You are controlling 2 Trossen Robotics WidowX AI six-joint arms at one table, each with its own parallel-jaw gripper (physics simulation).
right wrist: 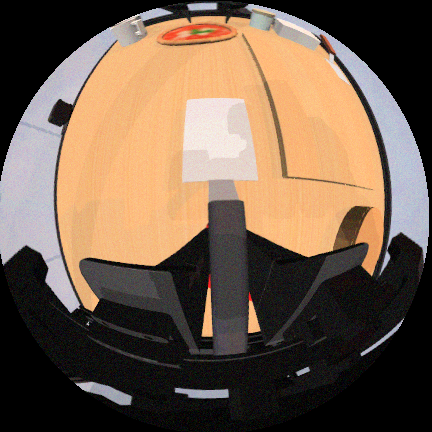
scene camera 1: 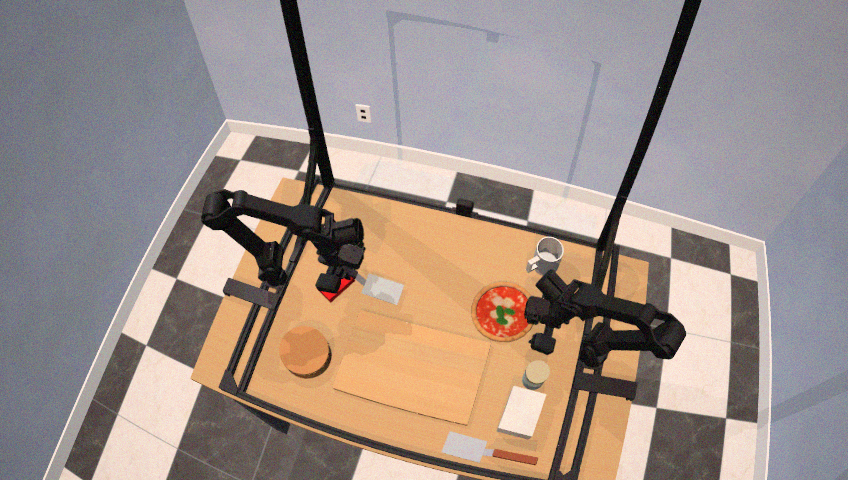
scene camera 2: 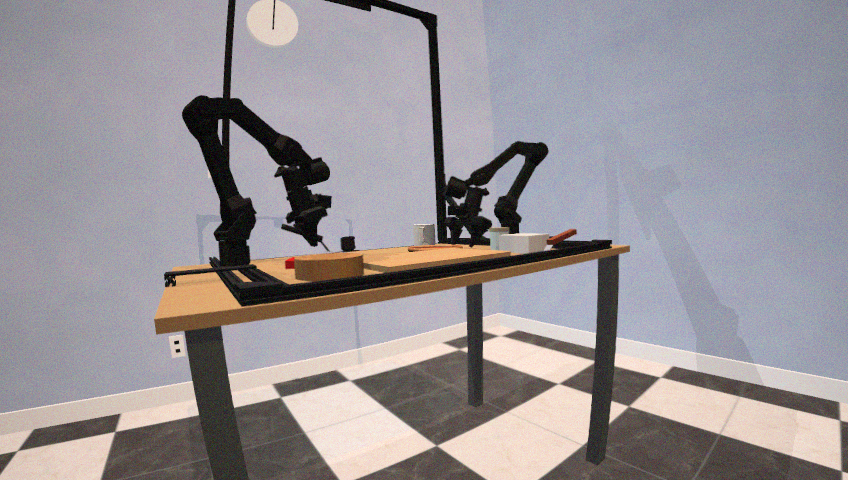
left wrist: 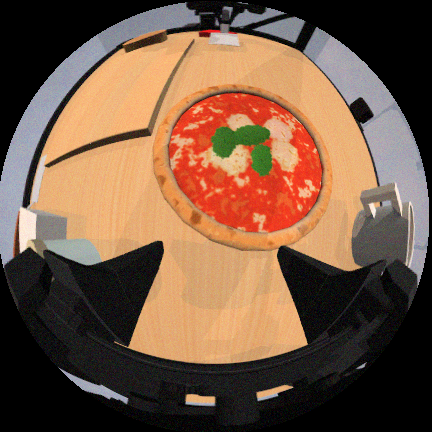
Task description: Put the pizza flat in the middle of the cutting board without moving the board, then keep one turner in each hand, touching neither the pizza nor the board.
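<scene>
The pizza [scene camera 1: 502, 312] [left wrist: 245, 200] [right wrist: 197, 33] lies face up on the table, behind and to the right of the cutting board [scene camera 1: 416, 374] [left wrist: 110, 100] [right wrist: 325, 140] in scene camera 1, and apart from it. My left gripper [scene camera 1: 540, 327] [left wrist: 222, 250] is open and empty, low beside the pizza's right edge in scene camera 1. My right gripper [scene camera 1: 339, 270] [right wrist: 222, 232] is shut on the dark handle of a turner [scene camera 1: 382, 288] [right wrist: 215, 135], whose blade points toward the pizza, clear of the board. The second turner [scene camera 1: 464, 446] [scene camera 2: 562, 236] has a brown handle, tilted up near the front frame bar.
A mug [scene camera 1: 548, 249] [left wrist: 380, 235] stands behind the left gripper. A jar [scene camera 1: 536, 373] and a white box [scene camera 1: 521, 411] [scene camera 2: 523, 242] stand right of the board. A round wooden block [scene camera 1: 304, 350] [scene camera 2: 329, 267] stands left of it. A red object [scene camera 1: 338, 289] lies below the right gripper.
</scene>
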